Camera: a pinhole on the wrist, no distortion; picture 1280 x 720 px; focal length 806.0 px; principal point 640.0 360.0 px. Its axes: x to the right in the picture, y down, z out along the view. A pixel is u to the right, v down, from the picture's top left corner.
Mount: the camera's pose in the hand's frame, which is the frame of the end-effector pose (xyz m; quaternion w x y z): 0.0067 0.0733 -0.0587 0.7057 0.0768 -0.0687 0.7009
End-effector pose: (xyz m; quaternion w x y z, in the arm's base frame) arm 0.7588 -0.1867 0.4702 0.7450 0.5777 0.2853 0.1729
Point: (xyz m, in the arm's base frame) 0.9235 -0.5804 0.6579
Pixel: 826 626
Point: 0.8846 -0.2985 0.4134
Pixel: 296 237
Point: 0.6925 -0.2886 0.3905
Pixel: outside the picture
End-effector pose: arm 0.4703 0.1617 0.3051 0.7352 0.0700 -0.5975 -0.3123
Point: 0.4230 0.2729 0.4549
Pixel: 1171 96
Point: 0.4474 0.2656 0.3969
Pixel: 1110 296
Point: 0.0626 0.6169 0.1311
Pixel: outside the picture
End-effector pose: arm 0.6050 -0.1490 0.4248 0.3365 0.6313 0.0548 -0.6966
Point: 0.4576 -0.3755 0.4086
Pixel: 855 101
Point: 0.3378 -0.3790 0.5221
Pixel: 795 390
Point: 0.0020 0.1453 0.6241
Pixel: outside the picture
